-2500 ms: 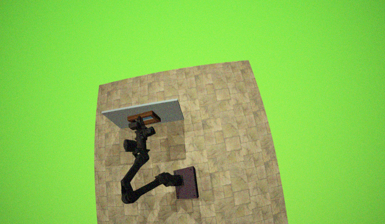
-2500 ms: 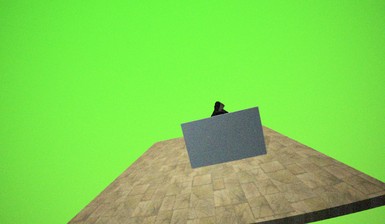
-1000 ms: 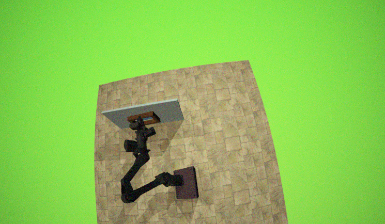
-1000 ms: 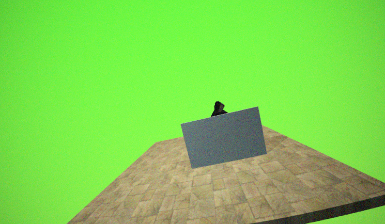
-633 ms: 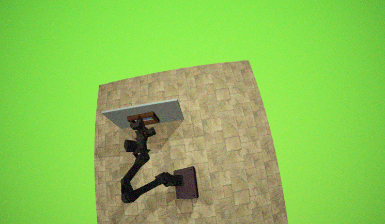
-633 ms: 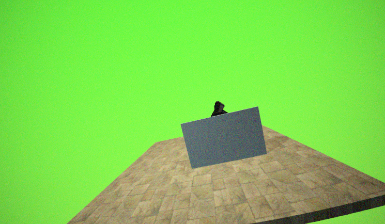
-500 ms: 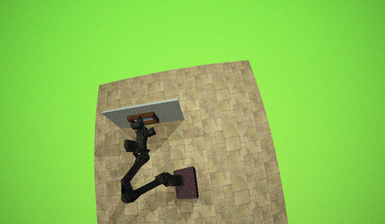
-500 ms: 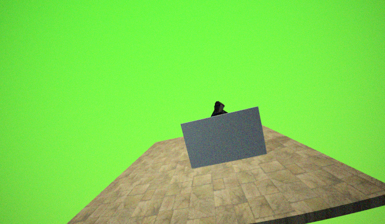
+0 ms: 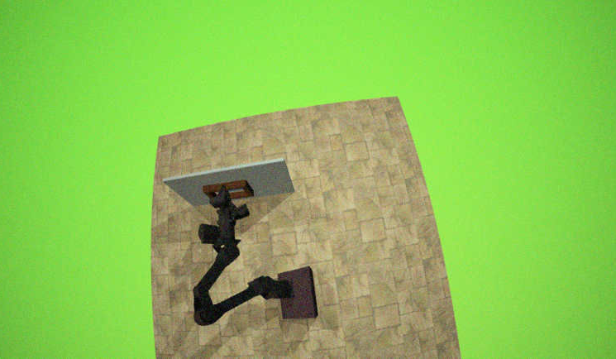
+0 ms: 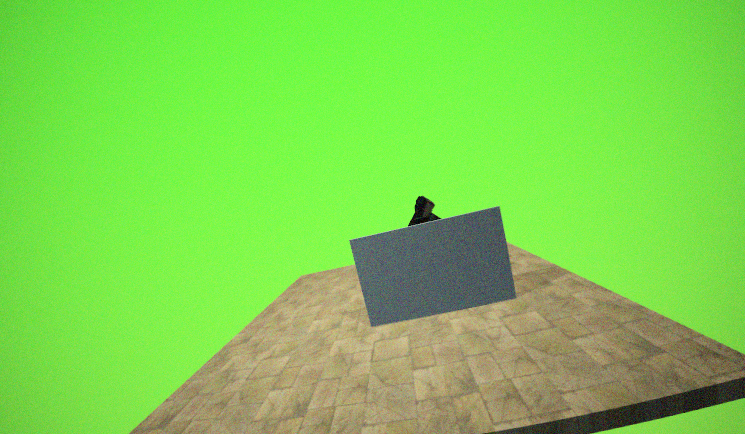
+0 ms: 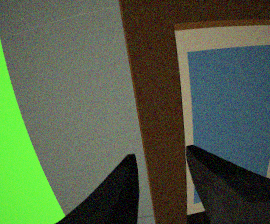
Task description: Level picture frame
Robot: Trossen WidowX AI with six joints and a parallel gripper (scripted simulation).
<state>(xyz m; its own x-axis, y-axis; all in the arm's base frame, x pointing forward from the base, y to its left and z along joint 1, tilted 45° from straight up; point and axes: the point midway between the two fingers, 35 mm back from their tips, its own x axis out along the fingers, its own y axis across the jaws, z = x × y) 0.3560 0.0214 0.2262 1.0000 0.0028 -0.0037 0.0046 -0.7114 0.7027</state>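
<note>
Now: the picture frame 50 mm below my gripper tip and 10 mm ahead of it. From my gripper tip the other things lie so: wall panel 60 mm below, 20 mm ahead, 10 mm to the right.
</note>
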